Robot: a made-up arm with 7 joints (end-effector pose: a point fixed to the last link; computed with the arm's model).
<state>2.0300 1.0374 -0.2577 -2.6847 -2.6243 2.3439 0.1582</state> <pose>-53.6 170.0 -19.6 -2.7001 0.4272 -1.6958</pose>
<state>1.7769 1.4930 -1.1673 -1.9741 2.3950 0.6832 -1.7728</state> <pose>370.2 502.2 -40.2 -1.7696 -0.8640 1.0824</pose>
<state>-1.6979 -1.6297 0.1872 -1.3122 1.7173 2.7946 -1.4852</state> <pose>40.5 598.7 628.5 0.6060 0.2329 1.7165</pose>
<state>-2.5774 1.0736 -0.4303 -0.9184 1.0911 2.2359 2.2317</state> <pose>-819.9 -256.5 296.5 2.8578 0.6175 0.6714</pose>
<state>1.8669 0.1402 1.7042 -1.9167 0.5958 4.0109 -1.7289</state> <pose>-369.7 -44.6 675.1 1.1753 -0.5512 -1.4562</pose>
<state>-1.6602 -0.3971 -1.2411 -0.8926 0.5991 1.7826 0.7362</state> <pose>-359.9 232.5 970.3 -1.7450 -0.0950 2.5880</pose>
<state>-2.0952 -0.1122 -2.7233 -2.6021 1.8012 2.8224 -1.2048</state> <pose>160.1 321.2 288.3 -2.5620 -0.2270 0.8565</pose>
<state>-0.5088 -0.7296 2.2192 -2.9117 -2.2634 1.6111 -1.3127</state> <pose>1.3 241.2 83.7 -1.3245 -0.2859 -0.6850</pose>
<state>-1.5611 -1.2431 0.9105 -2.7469 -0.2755 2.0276 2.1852</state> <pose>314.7 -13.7 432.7 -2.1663 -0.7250 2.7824</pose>
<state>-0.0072 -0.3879 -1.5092 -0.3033 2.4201 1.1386 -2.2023</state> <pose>-296.6 -119.3 1040.1 1.5342 0.7470 2.4855</pose>
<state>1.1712 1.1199 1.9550 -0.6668 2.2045 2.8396 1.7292</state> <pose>-69.2 713.6 540.0 0.5001 -0.5946 -2.2432</pose>
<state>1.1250 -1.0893 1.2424 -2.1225 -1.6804 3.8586 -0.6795</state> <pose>-446.8 -118.6 377.0 -3.0160 0.9382 -0.5507</pose>
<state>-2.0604 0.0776 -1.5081 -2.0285 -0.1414 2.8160 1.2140</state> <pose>-494.0 169.0 629.0 -2.4582 -0.4429 1.4886</pose>
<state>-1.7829 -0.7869 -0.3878 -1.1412 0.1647 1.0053 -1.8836</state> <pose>-151.6 139.7 962.2 2.4242 -0.1308 -0.0844</pose>
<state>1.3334 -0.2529 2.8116 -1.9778 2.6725 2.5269 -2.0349</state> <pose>-299.6 -409.1 330.1 -1.7381 -0.9064 2.9736</pose>
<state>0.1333 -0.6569 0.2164 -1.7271 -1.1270 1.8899 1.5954</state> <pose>135.6 176.0 880.6 -1.7494 -0.9854 -2.1964</pose>
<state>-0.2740 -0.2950 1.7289 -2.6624 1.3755 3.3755 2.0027</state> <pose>101.3 321.2 414.2 -2.7013 0.5669 -1.7652</pose>
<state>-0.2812 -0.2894 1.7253 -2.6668 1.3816 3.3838 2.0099</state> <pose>105.5 317.3 414.2 -2.7063 0.5716 -1.7934</pose>
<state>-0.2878 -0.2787 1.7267 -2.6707 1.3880 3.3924 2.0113</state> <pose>109.1 314.1 413.7 -2.7140 0.5733 -1.8135</pose>
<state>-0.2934 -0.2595 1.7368 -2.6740 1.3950 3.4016 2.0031</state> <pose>111.4 311.9 412.4 -2.7259 0.5698 -1.8197</pose>
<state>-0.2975 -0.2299 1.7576 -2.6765 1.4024 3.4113 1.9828</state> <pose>112.3 311.0 410.4 -2.7430 0.5608 -1.8076</pose>
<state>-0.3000 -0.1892 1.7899 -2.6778 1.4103 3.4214 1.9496</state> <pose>111.3 311.3 408.0 -2.7659 0.5481 -1.7754</pose>
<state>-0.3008 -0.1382 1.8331 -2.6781 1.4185 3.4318 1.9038</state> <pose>108.2 312.6 405.7 -2.7937 0.5349 -1.7225</pose>
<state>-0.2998 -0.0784 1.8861 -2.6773 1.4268 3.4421 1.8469</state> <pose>103.0 314.5 404.1 -2.8253 0.5259 -1.6499</pose>
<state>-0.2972 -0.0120 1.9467 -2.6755 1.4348 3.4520 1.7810</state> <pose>95.9 316.3 404.1 -2.8579 0.5252 -1.5599</pose>
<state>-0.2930 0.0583 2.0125 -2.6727 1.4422 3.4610 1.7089</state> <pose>87.2 317.4 406.1 -2.8878 0.5361 -1.4558</pose>
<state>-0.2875 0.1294 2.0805 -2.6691 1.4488 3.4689 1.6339</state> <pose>77.6 317.5 410.3 -2.9104 0.5593 -1.3421</pose>
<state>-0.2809 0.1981 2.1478 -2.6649 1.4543 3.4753 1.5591</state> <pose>67.8 316.4 416.4 -2.9218 0.5928 -1.2228</pose>
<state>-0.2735 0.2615 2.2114 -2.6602 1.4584 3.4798 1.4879</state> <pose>58.5 314.1 423.9 -2.9198 0.6325 -1.1022</pose>
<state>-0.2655 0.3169 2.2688 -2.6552 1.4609 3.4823 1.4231</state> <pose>49.9 311.0 432.1 -2.9044 0.6731 -0.9843</pose>
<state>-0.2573 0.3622 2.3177 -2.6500 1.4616 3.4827 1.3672</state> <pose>42.3 307.9 440.0 -2.8786 0.7098 -0.8738</pose>
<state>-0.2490 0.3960 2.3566 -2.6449 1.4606 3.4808 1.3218</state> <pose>35.6 305.3 446.9 -2.8478 0.7388 -0.7756</pose>
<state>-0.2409 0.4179 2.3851 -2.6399 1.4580 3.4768 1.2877</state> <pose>29.4 303.7 452.4 -2.8174 0.7588 -0.6936</pose>
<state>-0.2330 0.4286 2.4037 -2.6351 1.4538 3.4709 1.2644</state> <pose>23.5 303.4 456.3 -2.7917 0.7700 -0.6294</pose>
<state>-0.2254 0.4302 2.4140 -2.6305 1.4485 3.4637 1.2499</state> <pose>17.9 304.3 458.7 -2.7723 0.7739 -0.5817</pose>
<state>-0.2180 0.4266 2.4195 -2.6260 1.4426 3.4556 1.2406</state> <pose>12.4 305.9 460.3 -2.7576 0.7740 -0.5443</pose>
